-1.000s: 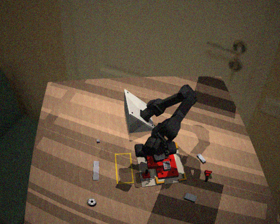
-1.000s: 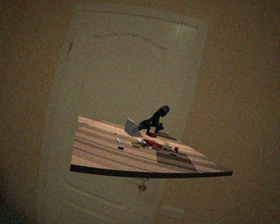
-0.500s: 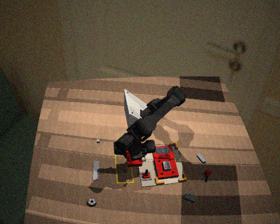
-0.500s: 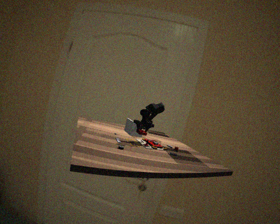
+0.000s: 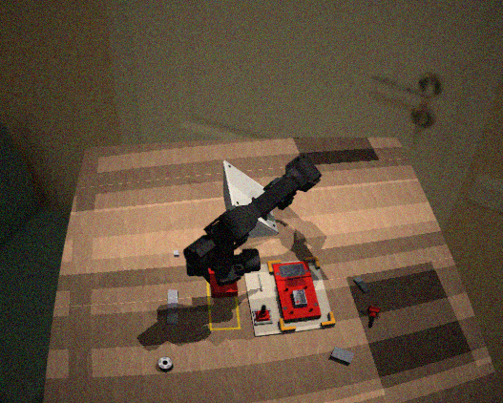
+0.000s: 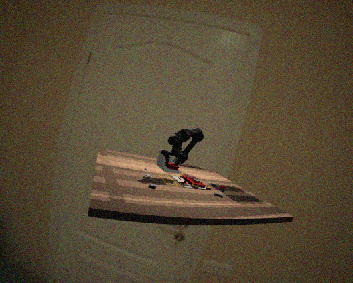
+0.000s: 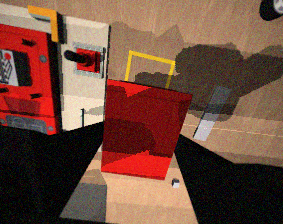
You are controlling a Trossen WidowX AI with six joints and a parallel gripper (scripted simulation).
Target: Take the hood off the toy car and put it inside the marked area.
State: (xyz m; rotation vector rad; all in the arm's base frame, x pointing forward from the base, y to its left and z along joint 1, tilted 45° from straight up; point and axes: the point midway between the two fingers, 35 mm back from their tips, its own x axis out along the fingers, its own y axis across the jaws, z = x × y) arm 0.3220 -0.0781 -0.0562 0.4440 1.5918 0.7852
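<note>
The grey strip lies 14 cm to the right of my gripper tip, 10 cm below it and 3 cm ahead of it. Round my gripper tip: hood (1 cm above); then grey wheel (22 cm ahead, 15 cm to the right, 10 cm below); then tiny cube (17 cm behind, 15 cm to the right, 10 cm below).
</note>
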